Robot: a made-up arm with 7 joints.
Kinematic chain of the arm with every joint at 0, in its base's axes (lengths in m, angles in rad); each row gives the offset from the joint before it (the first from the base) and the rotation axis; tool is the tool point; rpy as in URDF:
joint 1: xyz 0 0 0.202 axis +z
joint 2: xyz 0 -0.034 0.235 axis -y
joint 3: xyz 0 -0.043 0.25 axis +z
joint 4: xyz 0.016 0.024 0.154 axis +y
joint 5: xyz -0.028 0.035 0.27 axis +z
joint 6: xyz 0 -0.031 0.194 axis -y
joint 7: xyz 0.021 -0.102 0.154 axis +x
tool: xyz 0 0 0 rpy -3.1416 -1.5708 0
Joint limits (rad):
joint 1: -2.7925..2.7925
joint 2: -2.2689..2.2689
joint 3: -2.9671..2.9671
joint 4: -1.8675..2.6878
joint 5: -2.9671..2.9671
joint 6: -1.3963..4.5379
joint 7: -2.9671..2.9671
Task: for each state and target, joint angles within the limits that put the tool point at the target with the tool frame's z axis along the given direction. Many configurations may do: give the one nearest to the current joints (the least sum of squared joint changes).
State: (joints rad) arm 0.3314 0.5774 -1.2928 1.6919 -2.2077 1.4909 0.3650
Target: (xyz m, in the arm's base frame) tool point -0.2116 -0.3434 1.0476 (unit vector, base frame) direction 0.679 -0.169 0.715
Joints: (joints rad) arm 0.2760 1.0623 -1.0300 1.3919 -2.0498 2.3281 0.3650
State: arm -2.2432 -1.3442 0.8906 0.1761 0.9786 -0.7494 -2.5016
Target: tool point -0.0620 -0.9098 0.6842 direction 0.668 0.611 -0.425
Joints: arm -1.7497 -1.1207 0.6408 0.1295 0.6846 -0.8895 -2.5016
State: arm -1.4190 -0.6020 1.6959 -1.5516 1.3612 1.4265 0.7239
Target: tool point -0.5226 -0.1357 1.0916 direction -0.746 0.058 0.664
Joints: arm -2.0879 -0.2337 1.7839 -0.7585 0.7781 1.5839 0.7239
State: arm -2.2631 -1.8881 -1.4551 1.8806 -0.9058 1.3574 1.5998
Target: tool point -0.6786 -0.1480 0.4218 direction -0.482 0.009 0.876
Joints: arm -1.7844 -2.2325 -2.2540 2.1299 -1.7510 1.2801 1.5998
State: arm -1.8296 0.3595 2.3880 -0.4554 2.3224 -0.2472 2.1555
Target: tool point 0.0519 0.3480 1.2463 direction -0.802 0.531 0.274
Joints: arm -2.3195 1.0018 2.9581 -1.2884 1.7068 0.4874 2.1555
